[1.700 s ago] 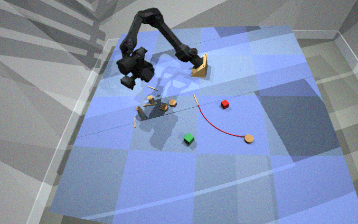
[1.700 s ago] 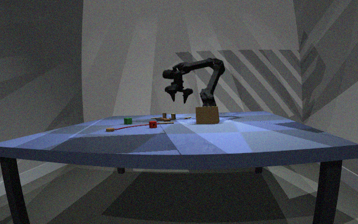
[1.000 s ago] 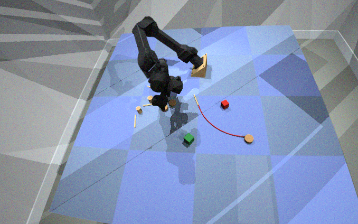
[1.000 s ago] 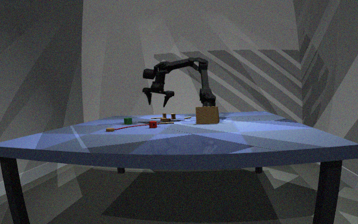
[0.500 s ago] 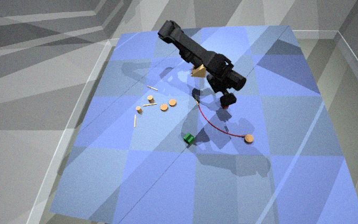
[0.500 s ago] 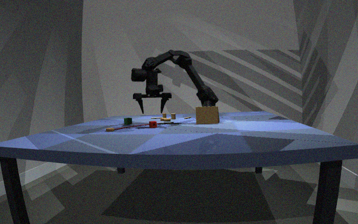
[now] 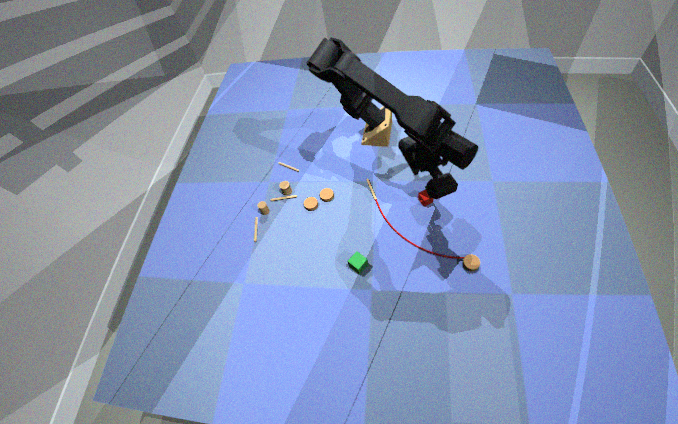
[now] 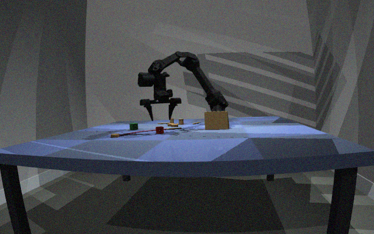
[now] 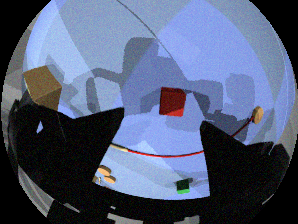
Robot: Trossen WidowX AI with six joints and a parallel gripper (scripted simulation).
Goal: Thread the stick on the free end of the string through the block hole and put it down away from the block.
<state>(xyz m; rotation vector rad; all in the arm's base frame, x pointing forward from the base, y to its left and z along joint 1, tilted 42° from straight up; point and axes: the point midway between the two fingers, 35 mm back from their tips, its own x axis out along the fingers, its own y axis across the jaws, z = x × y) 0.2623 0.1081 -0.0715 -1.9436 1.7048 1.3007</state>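
My gripper tip is 10 mm short of the red cube, 10 mm to the right of it and 40 mm above it. Also, from my gripper tip: thin wooden stick 10 mm behind, 130 mm to the right, 60 mm below; then green cube 200 mm ahead, 160 mm to the right, 40 mm below; then round wooden button 190 mm ahead, 110 mm to the left, 50 mm below.
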